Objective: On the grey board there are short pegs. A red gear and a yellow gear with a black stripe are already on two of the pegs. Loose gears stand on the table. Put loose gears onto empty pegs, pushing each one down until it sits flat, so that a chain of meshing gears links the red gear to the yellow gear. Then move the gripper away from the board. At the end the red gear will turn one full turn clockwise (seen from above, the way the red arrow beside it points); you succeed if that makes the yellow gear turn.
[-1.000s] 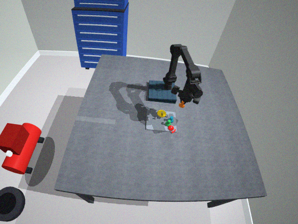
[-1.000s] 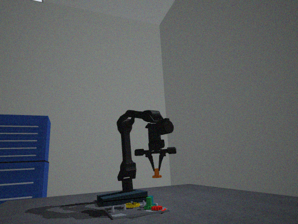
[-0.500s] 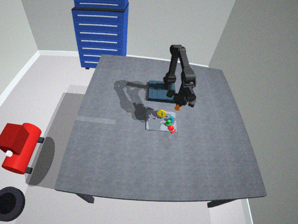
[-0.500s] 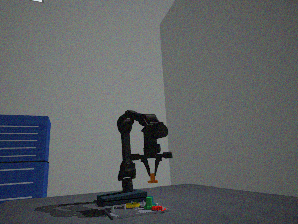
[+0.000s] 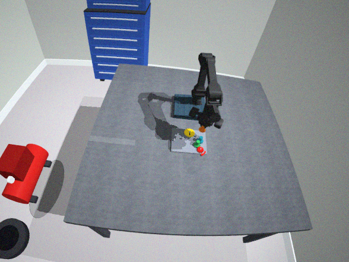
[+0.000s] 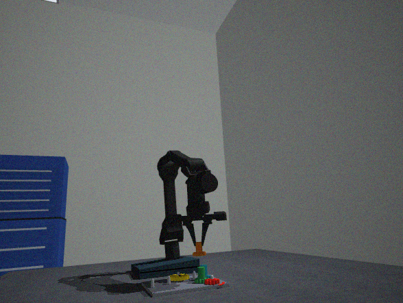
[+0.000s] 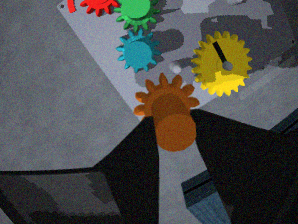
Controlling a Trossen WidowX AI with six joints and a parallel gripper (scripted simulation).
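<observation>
My gripper tip is 80 mm above the teal gear, 30 mm short of it and 10 mm to the left of it. From my gripper tip the other things lie so: yellow gear: 80 mm below, 60 mm to the right, 30 mm behind; orange gear: 10 mm below; green gear: 80 mm below, 60 mm ahead, 30 mm to the right.
</observation>
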